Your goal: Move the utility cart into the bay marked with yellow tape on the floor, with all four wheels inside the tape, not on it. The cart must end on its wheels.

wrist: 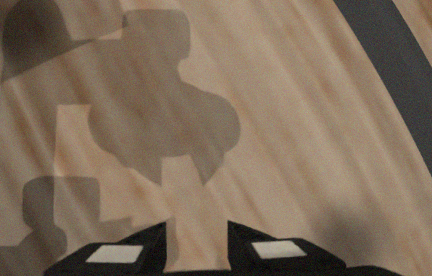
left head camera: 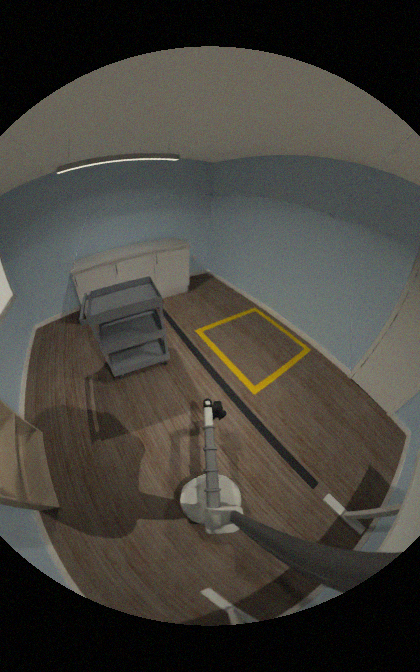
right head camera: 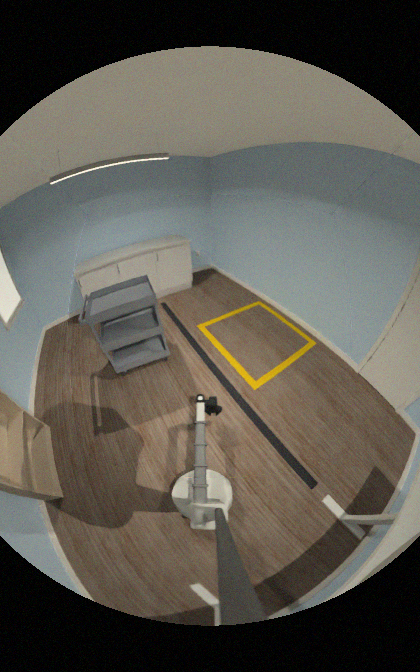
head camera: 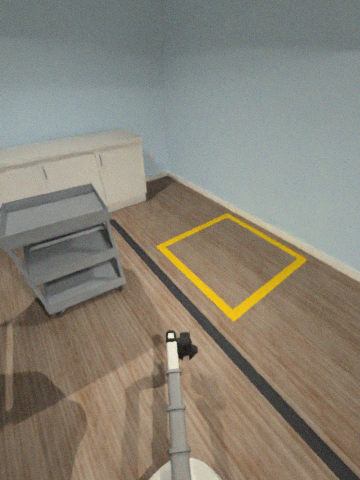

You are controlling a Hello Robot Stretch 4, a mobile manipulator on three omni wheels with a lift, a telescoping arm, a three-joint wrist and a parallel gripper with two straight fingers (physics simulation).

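Places are measured from the robot's base along level axes (x ahead, y left, z up), in millimetres.
Pixels of known places: gripper, fingertip midpoint: (wrist: 197, 240) (left head camera: 215, 418) (right head camera: 212, 414) (head camera: 186, 358).
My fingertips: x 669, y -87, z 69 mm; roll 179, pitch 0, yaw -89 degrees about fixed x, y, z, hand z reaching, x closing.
Behind a point stands the place of what it marks.
The grey utility cart (head camera: 60, 229) {x 1190, y 617, z 783 mm} (left head camera: 127, 311) {x 1197, y 601, z 776 mm} (right head camera: 125, 309) {x 1205, y 584, z 776 mm} has three shelves. It stands upright on the floor at the left, outside the bay. The yellow tape bay (head camera: 198, 281) {x 1376, y -292, z -28 mm} (left head camera: 227, 360) {x 1397, y -283, z -27 mm} (right head camera: 228, 356) {x 1380, y -281, z -28 mm} lies on the floor to the right of the cart, near the right wall. My gripper (head camera: 188, 353) {x 669, y -87, z 69 mm} (left head camera: 219, 412) {x 669, y -87, z 69 mm} (right head camera: 214, 407) {x 669, y -87, z 69 mm} (wrist: 197, 240) {x 669, y -87, z 69 mm} points down at the floor, nearer to me than both and apart from the cart. In the wrist view its fingers stand apart with bare floor showing between them. The cart's far wheels are hidden.
A dark strip (head camera: 186, 301) {x 1160, y -152, z -13 mm} (left head camera: 220, 379) {x 1131, y -177, z -12 mm} (right head camera: 237, 395) {x 882, y -325, z -11 mm} (wrist: 390, 65) {x 834, y -316, z -20 mm} runs along the floor between cart and bay. White cabinets (head camera: 122, 172) {x 2806, y 472, z 500 mm} (left head camera: 172, 272) {x 2814, y 458, z 420 mm} (right head camera: 175, 270) {x 2821, y 447, z 394 mm} stand behind the cart. Tan furniture (left head camera: 30, 465) {x -65, y 1639, z 73 mm} (right head camera: 30, 460) {x -130, y 1722, z 97 mm} is at the left, white legs (left head camera: 334, 504) at lower right.
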